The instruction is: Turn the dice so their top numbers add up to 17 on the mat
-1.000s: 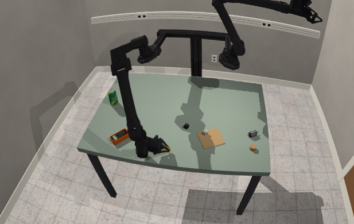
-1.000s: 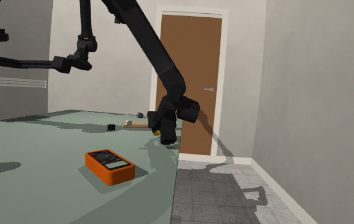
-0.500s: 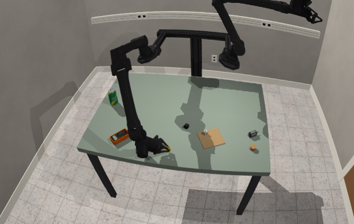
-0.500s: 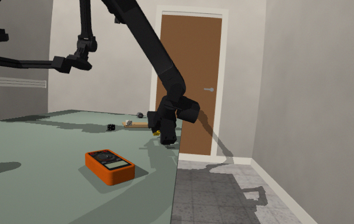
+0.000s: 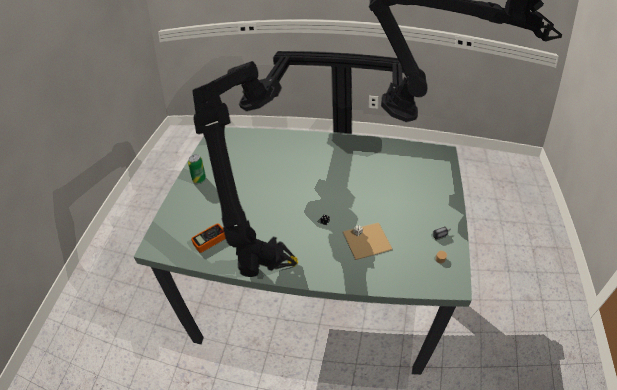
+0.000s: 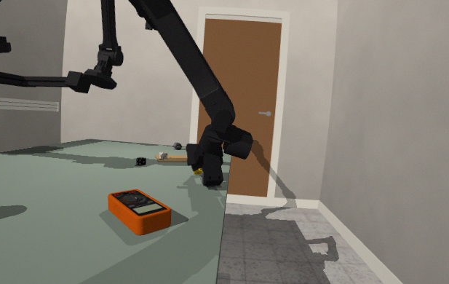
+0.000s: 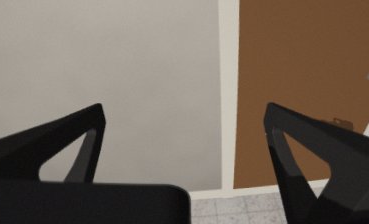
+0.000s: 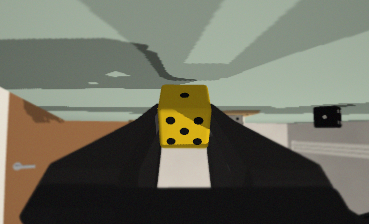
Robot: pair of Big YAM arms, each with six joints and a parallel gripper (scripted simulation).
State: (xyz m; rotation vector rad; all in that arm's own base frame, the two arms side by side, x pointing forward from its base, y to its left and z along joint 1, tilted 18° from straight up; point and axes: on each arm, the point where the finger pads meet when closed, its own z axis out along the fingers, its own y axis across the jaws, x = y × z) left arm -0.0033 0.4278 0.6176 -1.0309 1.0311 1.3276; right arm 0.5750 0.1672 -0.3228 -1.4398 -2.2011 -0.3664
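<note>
Right now my right hand is right at the yellow die. Round my right hand: black die 220 mm behind, 70 mm to the left, 10 mm below; then tan mat 140 mm behind, 240 mm to the left, 20 mm below; then white die 170 mm behind, 200 mm to the left, 10 mm below.
</note>
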